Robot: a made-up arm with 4 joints. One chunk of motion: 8 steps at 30 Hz.
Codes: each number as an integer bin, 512 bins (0 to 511) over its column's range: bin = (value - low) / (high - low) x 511, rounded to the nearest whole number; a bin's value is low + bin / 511 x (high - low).
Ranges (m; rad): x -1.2..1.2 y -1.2..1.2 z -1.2..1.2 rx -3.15..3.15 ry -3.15..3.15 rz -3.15..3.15
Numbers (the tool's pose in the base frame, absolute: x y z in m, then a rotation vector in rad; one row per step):
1: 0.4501 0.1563 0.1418 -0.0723 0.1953 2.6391
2: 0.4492 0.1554 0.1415 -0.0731 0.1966 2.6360
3: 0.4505 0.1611 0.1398 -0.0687 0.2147 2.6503
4: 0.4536 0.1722 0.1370 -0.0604 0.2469 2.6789
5: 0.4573 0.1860 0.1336 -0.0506 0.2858 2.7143
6: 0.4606 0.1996 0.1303 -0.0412 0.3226 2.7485
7: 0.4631 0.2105 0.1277 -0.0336 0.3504 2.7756
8: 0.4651 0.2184 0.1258 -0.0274 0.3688 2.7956
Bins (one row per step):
1: 351 289 286 250 271 470
2: 351 289 286 250 271 469
3: 351 290 285 250 273 470
4: 352 292 285 251 276 473
5: 353 295 284 251 279 476
6: 354 298 283 252 282 478
7: 354 300 283 253 284 481
8: 355 302 282 253 285 482

